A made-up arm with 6 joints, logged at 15 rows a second.
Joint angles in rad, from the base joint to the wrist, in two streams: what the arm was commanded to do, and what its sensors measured. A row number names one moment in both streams.
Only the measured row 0 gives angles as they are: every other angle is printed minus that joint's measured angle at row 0.
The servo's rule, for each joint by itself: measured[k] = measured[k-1] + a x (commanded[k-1-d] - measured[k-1]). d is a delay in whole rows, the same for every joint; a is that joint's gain. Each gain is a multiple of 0.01, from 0.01 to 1. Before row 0 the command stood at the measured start. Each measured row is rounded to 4 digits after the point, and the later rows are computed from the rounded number. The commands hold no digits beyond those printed.
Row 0, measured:
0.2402, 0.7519, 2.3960, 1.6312, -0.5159, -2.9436
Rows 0 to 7, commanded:
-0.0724, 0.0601, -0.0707, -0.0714, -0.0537, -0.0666
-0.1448, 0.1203, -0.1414, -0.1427, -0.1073, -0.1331
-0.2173, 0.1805, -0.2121, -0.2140, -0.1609, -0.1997
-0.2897, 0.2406, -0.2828, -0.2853, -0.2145, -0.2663
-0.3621, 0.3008, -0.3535, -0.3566, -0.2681, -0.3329
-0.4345, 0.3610, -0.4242, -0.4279, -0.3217, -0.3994
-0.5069, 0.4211, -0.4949, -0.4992, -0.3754, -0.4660
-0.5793, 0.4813, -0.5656, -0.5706, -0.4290, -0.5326
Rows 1 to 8, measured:
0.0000, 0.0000, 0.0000, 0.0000, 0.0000, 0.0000
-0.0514, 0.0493, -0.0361, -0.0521, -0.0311, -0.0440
-0.1177, 0.1075, -0.0898, -0.1182, -0.0753, -0.1028
-0.1884, 0.1674, -0.1522, -0.1881, -0.1249, -0.1668
-0.2603, 0.2274, -0.2188, -0.2591, -0.1769, -0.2325
-0.3326, 0.2876, -0.2875, -0.3303, -0.2298, -0.2988
-0.4049, 0.3478, -0.3572, -0.4015, -0.2831, -0.3652
-0.4773, 0.4079, -0.4274, -0.4728, -0.3366, -0.4317
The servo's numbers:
d 1
a 0.71 0.82 0.51 0.73 0.58 0.66

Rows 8 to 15, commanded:
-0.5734, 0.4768, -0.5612, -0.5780, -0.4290, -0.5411
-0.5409, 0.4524, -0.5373, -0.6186, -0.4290, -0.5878
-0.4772, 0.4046, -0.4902, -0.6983, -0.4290, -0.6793
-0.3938, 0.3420, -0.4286, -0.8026, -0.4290, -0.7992
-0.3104, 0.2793, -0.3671, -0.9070, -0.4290, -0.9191
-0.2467, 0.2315, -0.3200, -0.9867, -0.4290, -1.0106
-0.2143, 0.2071, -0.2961, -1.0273, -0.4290, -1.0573
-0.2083, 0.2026, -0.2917, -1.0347, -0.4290, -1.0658
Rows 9 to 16, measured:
-0.5497, 0.4681, -0.4979, -0.5442, -0.3902, -0.4983
-0.5665, 0.4752, -0.5302, -0.5689, -0.4127, -0.5265
-0.5483, 0.4565, -0.5338, -0.6052, -0.4222, -0.5670
-0.4978, 0.4139, -0.5116, -0.6732, -0.4261, -0.6411
-0.4240, 0.3549, -0.4693, -0.7677, -0.4278, -0.7454
-0.3433, 0.2929, -0.4172, -0.8694, -0.4285, -0.8600
-0.2747, 0.2426, -0.3676, -0.9550, -0.4288, -0.9594
-0.2318, 0.2135, -0.3311, -1.0078, -0.4289, -1.0240

